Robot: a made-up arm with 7 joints. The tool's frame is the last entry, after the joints. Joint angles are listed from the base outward. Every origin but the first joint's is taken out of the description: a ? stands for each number. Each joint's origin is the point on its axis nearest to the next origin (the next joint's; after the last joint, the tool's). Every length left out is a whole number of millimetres.
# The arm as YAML. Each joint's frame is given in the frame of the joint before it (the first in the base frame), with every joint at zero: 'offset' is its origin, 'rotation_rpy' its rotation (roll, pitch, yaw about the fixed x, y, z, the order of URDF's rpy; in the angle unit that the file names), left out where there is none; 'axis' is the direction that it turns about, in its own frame. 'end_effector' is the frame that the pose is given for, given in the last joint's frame.
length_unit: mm
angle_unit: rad
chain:
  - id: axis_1
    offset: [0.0, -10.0, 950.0]
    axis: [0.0, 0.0, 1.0]
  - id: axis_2
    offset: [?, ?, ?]
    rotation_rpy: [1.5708, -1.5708, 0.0]
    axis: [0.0, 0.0, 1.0]
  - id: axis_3
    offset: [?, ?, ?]
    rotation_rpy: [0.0, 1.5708, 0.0]
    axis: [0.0, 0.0, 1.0]
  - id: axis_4
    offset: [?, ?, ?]
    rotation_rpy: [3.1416, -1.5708, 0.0]
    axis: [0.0, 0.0, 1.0]
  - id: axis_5
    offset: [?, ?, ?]
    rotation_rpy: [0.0, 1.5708, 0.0]
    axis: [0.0, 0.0, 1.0]
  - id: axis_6
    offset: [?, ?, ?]
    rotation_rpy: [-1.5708, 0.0, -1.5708]
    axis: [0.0, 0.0, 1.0]
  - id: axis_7
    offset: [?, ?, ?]
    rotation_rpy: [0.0, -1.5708, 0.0]
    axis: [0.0, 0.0, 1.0]
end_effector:
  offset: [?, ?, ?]
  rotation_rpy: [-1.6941, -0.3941, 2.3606]
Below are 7 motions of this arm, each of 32 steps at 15 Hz.
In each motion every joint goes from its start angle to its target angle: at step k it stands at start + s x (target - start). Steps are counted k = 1, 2, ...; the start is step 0. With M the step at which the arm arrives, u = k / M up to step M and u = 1 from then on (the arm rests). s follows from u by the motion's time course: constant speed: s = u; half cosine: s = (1 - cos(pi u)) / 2; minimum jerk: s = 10 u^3 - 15 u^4 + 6 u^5.
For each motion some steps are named. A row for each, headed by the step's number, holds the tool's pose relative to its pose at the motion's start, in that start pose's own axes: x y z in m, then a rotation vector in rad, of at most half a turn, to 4 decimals.
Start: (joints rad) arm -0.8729 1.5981 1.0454 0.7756 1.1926 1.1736 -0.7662
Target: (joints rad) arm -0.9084 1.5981 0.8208 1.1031 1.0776 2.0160 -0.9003
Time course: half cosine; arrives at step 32
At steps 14, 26, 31, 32:
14: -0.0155 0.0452 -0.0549 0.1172 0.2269 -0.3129
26: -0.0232 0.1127 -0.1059 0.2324 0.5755 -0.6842
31: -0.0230 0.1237 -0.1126 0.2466 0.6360 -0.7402
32: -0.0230 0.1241 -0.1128 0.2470 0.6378 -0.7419

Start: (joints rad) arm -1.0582 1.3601 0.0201 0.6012 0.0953 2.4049 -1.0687
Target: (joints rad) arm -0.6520 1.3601 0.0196 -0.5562 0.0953 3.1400 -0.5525
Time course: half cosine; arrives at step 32
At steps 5, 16, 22, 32:
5: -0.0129 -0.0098 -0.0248 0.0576 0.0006 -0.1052
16: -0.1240 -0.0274 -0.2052 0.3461 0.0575 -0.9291
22: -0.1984 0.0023 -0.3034 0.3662 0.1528 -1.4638
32: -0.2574 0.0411 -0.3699 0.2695 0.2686 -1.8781

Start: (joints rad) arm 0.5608 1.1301 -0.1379 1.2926 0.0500 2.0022 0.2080
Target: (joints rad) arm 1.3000 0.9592 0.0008 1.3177 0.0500 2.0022 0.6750
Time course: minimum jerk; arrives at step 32
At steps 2, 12, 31, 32:
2: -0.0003 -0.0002 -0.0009 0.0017 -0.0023 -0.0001
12: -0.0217 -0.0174 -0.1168 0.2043 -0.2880 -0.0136
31: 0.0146 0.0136 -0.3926 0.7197 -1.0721 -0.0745
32: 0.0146 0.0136 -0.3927 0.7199 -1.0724 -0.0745

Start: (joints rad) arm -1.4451 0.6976 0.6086 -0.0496 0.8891 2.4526 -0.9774
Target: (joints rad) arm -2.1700 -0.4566 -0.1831 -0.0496 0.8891 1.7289 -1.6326
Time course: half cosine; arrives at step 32
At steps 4, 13, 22, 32:
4: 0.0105 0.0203 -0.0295 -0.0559 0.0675 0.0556
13: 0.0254 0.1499 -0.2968 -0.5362 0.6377 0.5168
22: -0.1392 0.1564 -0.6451 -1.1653 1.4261 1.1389
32: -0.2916 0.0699 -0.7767 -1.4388 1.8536 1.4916

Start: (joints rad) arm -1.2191 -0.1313 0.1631 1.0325 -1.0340 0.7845 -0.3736
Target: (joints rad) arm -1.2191 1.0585 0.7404 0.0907 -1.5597 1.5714 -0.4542
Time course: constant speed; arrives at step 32
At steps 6, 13, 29, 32:
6: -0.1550 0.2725 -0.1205 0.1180 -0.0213 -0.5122
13: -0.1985 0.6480 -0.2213 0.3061 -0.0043 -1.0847
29: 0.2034 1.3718 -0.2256 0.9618 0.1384 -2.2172
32: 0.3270 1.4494 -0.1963 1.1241 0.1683 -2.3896

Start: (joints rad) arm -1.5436 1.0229 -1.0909 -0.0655 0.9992 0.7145 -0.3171
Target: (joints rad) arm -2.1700 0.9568 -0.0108 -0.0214 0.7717 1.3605 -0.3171
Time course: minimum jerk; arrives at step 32
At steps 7, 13, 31, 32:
7: 0.0124 0.0046 0.0347 -0.0624 -0.0249 -0.0202
13: 0.0662 0.0256 0.1441 -0.2596 -0.1268 -0.0745
31: 0.2759 0.1040 0.3469 -0.5922 -0.4762 -0.1190
32: 0.2760 0.1041 0.3469 -0.5923 -0.4764 -0.1190

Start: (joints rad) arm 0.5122 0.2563 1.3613 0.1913 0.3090 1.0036 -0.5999
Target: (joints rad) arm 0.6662 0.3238 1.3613 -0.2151 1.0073 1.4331 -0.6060
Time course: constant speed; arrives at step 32
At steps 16, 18, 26, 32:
16: -0.0660 0.0569 0.0456 -0.2327 -0.3905 -0.3855
18: -0.0727 0.0646 0.0502 -0.2592 -0.4424 -0.4308
26: -0.0965 0.0957 0.0673 -0.3588 -0.6572 -0.6029
32: -0.1112 0.1192 0.0793 -0.4266 -0.8262 -0.7208

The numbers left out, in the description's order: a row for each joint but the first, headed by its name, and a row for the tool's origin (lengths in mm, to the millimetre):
axis_2: 10.0 -40.0 0.0
axis_3: 560.0 -20.0 0.0
axis_4: 40.0 0.0 0.0
axis_5: 410.0 -40.0 0.0
axis_6: 90.0 20.0 0.0
axis_7: -10.0 -110.0 0.0
tool: -10.0 -10.0 0.0

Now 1 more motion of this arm.
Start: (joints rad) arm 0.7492 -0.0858 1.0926 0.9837 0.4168 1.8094 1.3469
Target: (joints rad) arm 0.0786 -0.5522 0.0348 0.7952 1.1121 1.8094 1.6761
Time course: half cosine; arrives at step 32
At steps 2, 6, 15, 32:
2: -0.0049 -0.0024 0.0065 -0.0122 -0.0047 -0.0092
6: -0.0427 -0.0165 0.0583 -0.1092 -0.0420 -0.0762
15: -0.2063 0.0254 0.3217 -0.6250 -0.2246 -0.2889
32: -0.3316 0.3458 0.6061 -1.4247 -0.3834 -0.2657

